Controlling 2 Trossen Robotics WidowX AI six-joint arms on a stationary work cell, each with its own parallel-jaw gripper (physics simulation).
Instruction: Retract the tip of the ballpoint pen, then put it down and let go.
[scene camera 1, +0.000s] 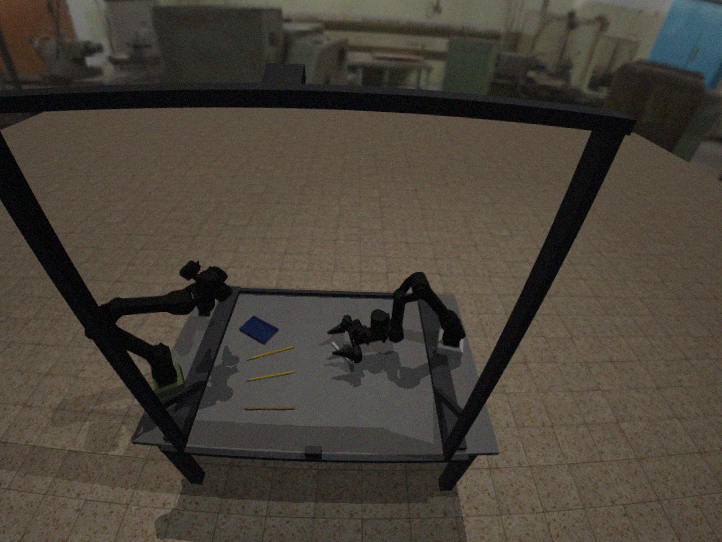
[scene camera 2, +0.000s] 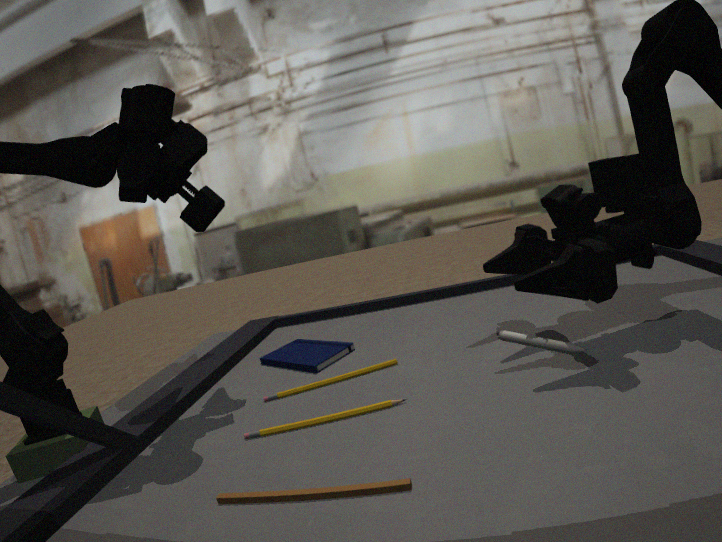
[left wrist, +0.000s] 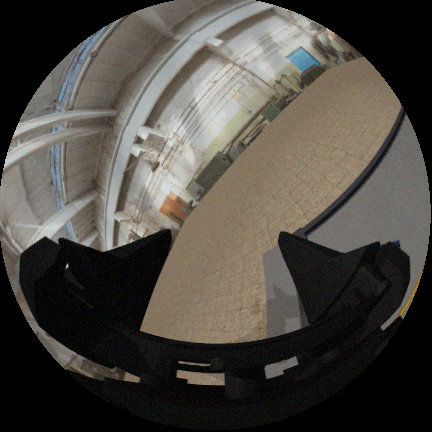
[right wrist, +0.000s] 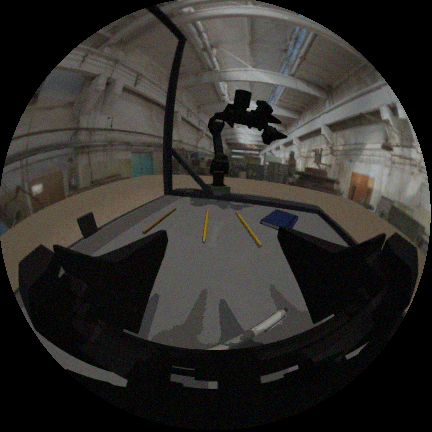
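Pixels of known places: left gripper, fingertip midpoint: (scene camera 1: 207, 268) (scene camera 2: 183, 186) (left wrist: 226, 236) (right wrist: 283, 129); right gripper, fingertip midpoint: (scene camera 1: 329, 342) (scene camera 2: 498, 276) (right wrist: 223, 234); left arm's base, origin of the base link: (scene camera 1: 167, 378) (right wrist: 217, 184); right arm's base, origin of the base link: (scene camera 1: 451, 340).
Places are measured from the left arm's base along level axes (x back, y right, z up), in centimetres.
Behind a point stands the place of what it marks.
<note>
The white ballpoint pen (scene camera 1: 335, 346) @(y 13.5, x -62.3, z -3.1 cm) (scene camera 2: 536, 341) @(y 17.3, x -62.6, z -3.2 cm) (right wrist: 267, 324) @(y 13.5, x -62.8, z -2.9 cm) lies on the table beneath my right gripper (scene camera 1: 331, 342) @(y 17.9, x -57.6, z 6.9 cm) (scene camera 2: 500, 277) @(y 17.9, x -57.6, z 6.9 cm) (right wrist: 223, 231) @(y 17.9, x -57.6, z 6.9 cm). The right gripper is open and empty, held above the table with its fingers pointing toward the picture's left in scene camera 1. The gripper body hides part of the pen in scene camera 1 and in the right wrist view. Whether the pen's tip is out is too small to tell. My left gripper (left wrist: 226, 236) @(y -17.8, x -26.0, z 28.5 cm) (right wrist: 283, 129) @(y -17.8, x -26.0, z 28.5 cm) is open and empty, raised high near the table's back left corner in scene camera 1.
A blue notebook (scene camera 1: 258, 329) @(y -9.3, x -37.8, z -2.8 cm) (scene camera 2: 306, 355) @(y -7.2, x -37.7, z -2.8 cm) (right wrist: 280, 219) @(y -7.9, x -39.4, z -2.8 cm), two yellow pencils (scene camera 1: 271, 352) @(y 4.1, x -38.6, z -3.3 cm) (scene camera 2: 329, 417) @(y 14.4, x -35.1, z -3.4 cm) and an orange-brown stick (scene camera 1: 268, 408) @(y 26.2, x -29.2, z -3.5 cm) (scene camera 2: 314, 491) @(y 26.6, x -30.1, z -3.3 cm) lie on the left part of the table (scene camera 1: 349, 414) @(y 41.4, x -52.9, z -4.0 cm). Dark frame posts (scene camera 1: 527, 285) @(y 67.9, x -73.0, z 69.2 cm) stand around the table.
</note>
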